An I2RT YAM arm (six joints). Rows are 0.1 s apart.
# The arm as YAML. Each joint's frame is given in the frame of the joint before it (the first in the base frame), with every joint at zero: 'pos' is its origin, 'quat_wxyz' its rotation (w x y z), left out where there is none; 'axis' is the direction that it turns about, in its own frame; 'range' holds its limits. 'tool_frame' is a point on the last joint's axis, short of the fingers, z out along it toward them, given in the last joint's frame.
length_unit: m
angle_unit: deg
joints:
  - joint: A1
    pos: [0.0, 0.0, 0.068]
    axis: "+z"
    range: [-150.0, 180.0]
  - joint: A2
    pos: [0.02, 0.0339, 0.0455]
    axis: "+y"
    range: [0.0, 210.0]
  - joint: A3
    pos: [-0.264, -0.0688, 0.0]
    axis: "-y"
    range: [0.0, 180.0]
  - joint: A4
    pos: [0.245, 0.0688, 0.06]
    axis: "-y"
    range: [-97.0, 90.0]
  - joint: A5
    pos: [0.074, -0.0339, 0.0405]
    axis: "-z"
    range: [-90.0, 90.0]
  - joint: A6
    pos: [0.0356, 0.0, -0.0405]
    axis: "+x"
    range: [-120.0, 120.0]
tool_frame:
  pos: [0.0, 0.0, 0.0]
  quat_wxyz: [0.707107, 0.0, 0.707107, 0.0]
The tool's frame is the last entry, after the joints.
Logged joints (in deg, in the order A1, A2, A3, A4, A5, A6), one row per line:
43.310 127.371 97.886 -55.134 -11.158 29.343
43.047 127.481 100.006 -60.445 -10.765 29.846
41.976 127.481 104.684 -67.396 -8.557 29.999
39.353 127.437 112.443 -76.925 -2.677 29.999
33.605 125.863 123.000 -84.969 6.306 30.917
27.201 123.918 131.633 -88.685 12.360 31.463
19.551 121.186 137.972 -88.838 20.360 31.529
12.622 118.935 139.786 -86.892 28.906 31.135
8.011 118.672 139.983 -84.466 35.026 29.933
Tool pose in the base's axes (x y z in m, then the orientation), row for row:
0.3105 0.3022 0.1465 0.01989 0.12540 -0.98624 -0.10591
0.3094 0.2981 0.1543 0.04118 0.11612 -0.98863 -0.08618
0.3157 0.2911 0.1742 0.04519 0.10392 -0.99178 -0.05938
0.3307 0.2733 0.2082 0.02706 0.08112 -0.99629 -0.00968
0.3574 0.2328 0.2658 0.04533 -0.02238 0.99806 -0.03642
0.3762 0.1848 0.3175 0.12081 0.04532 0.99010 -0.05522
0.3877 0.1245 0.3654 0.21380 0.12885 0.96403 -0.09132
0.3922 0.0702 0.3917 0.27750 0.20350 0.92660 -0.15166
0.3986 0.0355 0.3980 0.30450 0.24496 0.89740 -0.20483
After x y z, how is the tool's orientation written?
As a quaternion, w x y z.
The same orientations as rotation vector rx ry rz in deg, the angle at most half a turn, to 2 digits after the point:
22.29 -175.31 -18.83
20.37 -173.43 -15.12
18.19 -173.56 -10.39
14.36 -176.31 -1.71
-3.92 174.64 -6.37
7.58 165.69 -9.24
20.49 153.27 -14.52
31.30 142.53 -23.33
37.17 136.18 -31.08

